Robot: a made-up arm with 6 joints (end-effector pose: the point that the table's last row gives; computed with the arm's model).
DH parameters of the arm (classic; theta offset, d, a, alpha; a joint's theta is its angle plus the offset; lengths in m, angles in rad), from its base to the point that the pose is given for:
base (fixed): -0.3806 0 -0.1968 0
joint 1: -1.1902 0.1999 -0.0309 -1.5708
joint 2: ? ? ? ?
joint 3: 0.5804 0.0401 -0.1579 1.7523
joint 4: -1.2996 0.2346 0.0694 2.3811
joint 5: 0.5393 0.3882 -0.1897 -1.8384
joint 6: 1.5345 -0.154 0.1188 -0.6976
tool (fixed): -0.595 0.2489 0 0
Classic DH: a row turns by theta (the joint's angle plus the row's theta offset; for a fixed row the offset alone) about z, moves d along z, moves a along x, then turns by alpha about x.
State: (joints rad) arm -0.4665 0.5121 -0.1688 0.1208 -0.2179 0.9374
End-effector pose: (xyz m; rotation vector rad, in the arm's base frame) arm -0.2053 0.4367 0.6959 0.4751 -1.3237 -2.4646
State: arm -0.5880 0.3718 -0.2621 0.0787 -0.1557 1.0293
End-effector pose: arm -0.0731 0.4472 0.6761 0.1379 -1.3952 -2.5127
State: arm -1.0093 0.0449 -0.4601 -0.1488 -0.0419 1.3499
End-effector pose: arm 0.2210 0.3099 0.6069 -0.7300 -1.3844 -2.6312
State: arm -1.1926 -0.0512 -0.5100 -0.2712 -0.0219 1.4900
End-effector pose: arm 0.2833 0.2161 0.5877 -1.0063 -1.3095 -2.6669
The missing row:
joint 2: 0.143 -0.0133 -0.0339 1.7945
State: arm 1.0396 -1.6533 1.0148 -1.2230 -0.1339 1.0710
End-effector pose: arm -0.6515 0.1544 0.1021 -0.7227 -0.8442 0.4870
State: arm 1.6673 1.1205 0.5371 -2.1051 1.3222 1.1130
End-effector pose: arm -0.1869 -0.0676 0.6753 -0.4349 1.8105 2.4921
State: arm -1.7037 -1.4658 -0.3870 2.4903 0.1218 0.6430
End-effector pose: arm -0.2712 -0.1372 -0.0634 -1.8703 -1.1389 1.5367
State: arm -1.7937 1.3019 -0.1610 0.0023 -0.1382 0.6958
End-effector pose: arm -0.3243 0.2837 0.6718 -0.8526 0.6904 1.6009
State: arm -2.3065 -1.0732 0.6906 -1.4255 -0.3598 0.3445
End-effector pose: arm 0.0681 -0.0882 0.4007 0.0773 -0.2339 2.4551
